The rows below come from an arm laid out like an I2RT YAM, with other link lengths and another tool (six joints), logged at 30 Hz.
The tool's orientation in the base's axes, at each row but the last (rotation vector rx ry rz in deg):
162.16, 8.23, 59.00
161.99, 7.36, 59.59
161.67, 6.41, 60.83
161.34, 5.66, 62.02
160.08, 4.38, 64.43
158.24, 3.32, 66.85
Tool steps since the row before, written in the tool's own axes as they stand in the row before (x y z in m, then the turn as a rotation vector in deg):
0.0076, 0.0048, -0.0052, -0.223, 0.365, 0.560
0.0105, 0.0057, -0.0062, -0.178, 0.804, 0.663
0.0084, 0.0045, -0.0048, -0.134, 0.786, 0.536
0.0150, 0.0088, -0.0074, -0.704, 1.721, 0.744
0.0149, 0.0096, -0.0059, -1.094, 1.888, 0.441
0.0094, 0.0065, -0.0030, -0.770, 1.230, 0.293
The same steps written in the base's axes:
0.0027, -0.0033, 0.0095, 0.208, -0.438, -0.511
0.0042, -0.0038, 0.0122, 0.325, -0.876, -0.496
0.0032, -0.0031, 0.0097, 0.273, -0.841, -0.375
0.0063, -0.0065, 0.0166, 0.006, -1.846, -0.777
0.0066, -0.0075, 0.0158, -0.486, -2.018, -0.805
0.0043, -0.0052, 0.0097, -0.352, -1.321, -0.569

